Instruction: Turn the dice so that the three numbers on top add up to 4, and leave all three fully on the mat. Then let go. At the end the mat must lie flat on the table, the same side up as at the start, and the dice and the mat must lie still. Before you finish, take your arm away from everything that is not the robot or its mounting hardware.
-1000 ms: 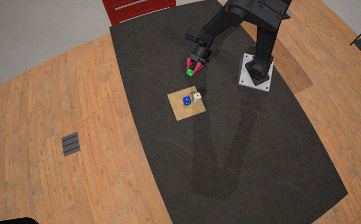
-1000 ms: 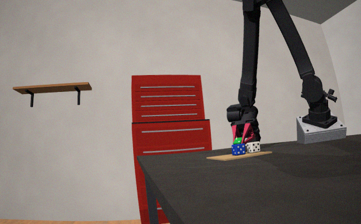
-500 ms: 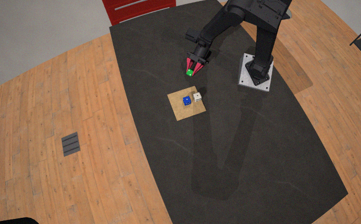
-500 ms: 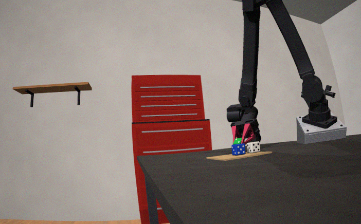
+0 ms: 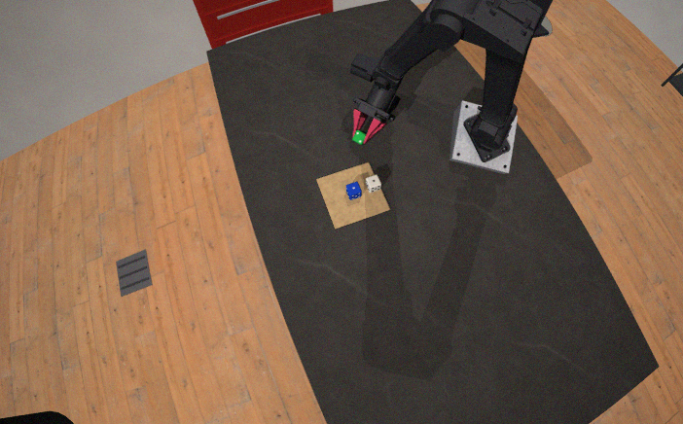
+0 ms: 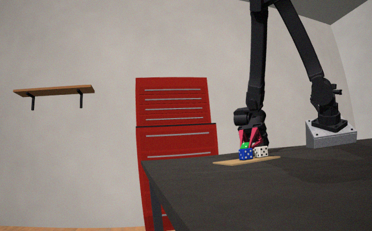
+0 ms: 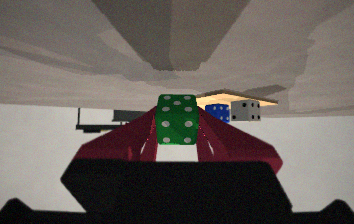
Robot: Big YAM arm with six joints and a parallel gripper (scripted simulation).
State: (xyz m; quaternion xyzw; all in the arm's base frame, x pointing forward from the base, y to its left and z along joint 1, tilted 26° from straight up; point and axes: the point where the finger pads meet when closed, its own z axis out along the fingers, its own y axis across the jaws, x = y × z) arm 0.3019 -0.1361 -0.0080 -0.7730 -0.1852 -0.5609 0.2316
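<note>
Now: the white die 13 cm to the left of my hand, 2 cm ahead of it and 1 cm below it. Round my hand: blue die 13 cm to the left, 7 cm ahead, 1 cm below; then green die right at my hand; then tan mat 13 cm to the left, 7 cm ahead, 3 cm below.
</note>
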